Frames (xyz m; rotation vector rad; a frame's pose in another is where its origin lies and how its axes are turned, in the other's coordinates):
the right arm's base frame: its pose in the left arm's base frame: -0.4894 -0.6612 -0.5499 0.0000 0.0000 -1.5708
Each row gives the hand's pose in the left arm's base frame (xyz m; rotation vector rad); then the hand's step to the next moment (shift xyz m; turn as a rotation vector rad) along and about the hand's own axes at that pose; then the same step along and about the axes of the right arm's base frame.
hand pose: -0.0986 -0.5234 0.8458 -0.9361 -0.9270 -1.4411
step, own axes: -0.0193 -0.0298 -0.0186 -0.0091 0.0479 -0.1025
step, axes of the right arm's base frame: 0.0081 -0.0295 -0.0259 0.0945 0.0437 -0.0452
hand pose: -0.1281 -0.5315 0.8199 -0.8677 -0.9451 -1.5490
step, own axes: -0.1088 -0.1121 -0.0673 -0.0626 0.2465 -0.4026
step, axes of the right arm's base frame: 0.0042 -0.0963 -0.1402 0.3669 0.2334 -0.1941
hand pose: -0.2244 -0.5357 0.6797 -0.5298 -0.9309 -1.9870
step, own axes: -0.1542 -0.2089 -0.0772 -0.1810 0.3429 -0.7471
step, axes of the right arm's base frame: -0.0952 -0.0928 -0.2360 0.6062 0.3722 -0.4500
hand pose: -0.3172 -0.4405 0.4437 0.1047 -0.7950 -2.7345
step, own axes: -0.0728 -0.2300 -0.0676 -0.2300 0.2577 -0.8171
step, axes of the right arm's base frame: -0.1721 0.0207 -0.1809 0.5590 0.4077 -0.5553
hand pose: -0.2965 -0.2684 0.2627 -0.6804 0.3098 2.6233
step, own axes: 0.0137 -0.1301 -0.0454 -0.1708 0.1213 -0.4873
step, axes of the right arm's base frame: -0.1064 0.0653 -0.0600 0.3157 0.2842 -0.3177
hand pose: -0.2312 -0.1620 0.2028 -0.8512 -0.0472 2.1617
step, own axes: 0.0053 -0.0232 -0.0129 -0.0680 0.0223 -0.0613
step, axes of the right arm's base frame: -0.0165 0.0206 -0.0060 0.0767 0.0524 -0.0161
